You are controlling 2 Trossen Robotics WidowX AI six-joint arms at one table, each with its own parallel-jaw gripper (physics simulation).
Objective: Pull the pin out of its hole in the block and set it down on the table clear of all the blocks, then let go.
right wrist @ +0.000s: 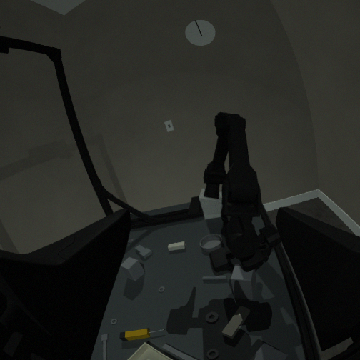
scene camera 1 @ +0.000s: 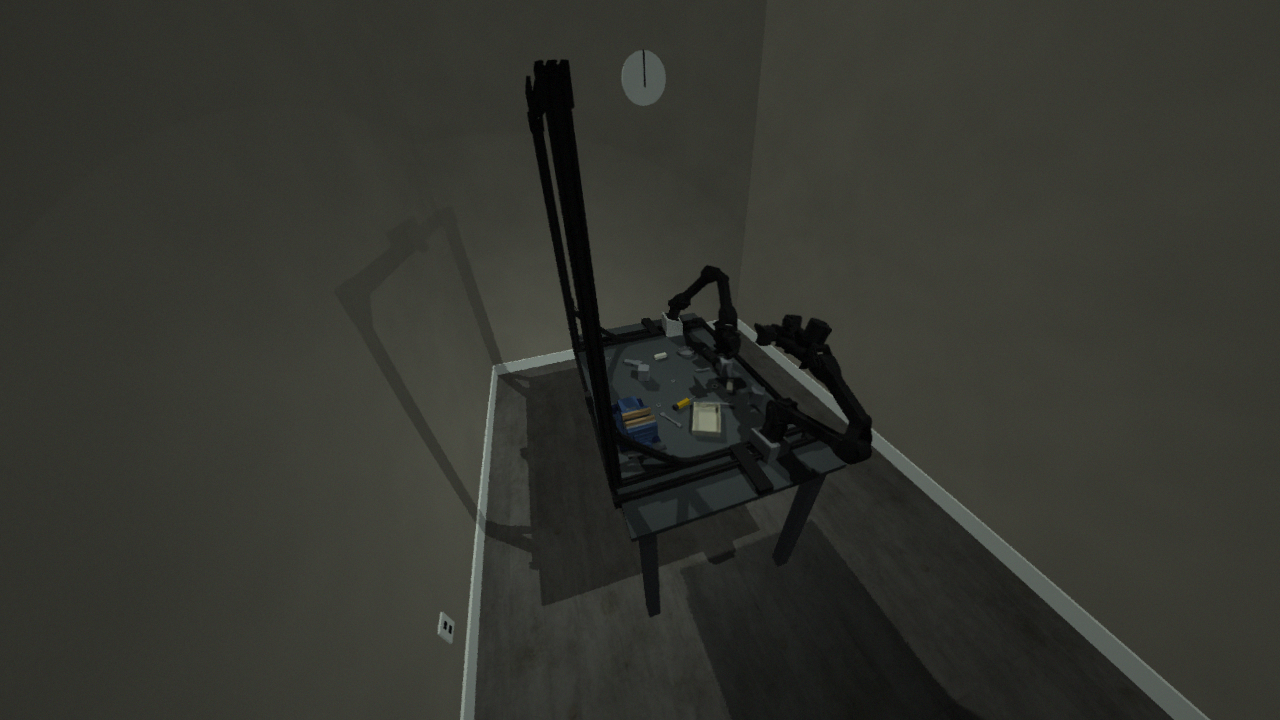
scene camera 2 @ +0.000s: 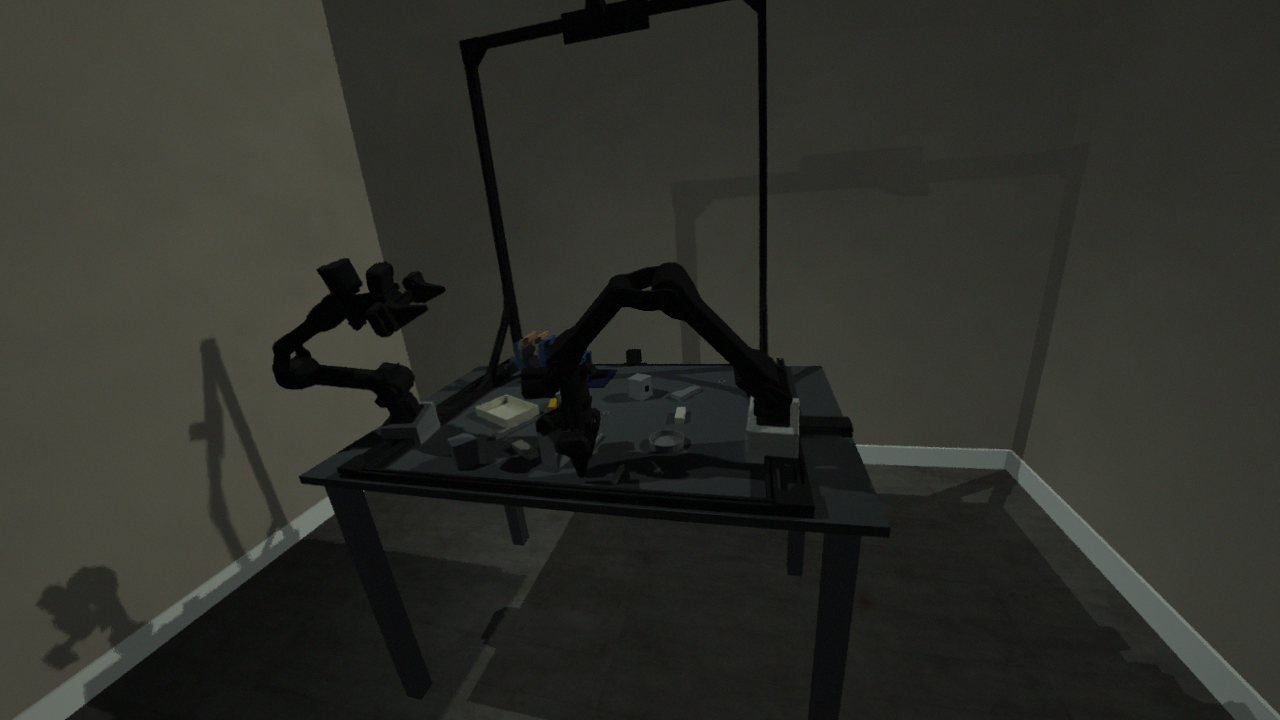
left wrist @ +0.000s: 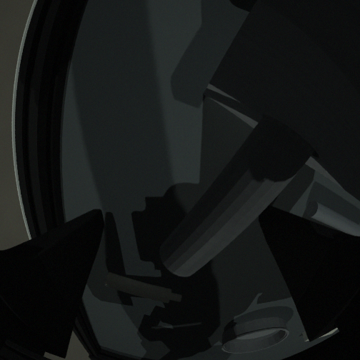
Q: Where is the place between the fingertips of my left gripper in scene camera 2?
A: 585, 467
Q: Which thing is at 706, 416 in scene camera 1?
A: A cream tray.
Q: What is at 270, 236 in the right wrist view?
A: My left gripper.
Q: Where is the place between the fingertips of my right gripper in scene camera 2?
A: At 436, 298
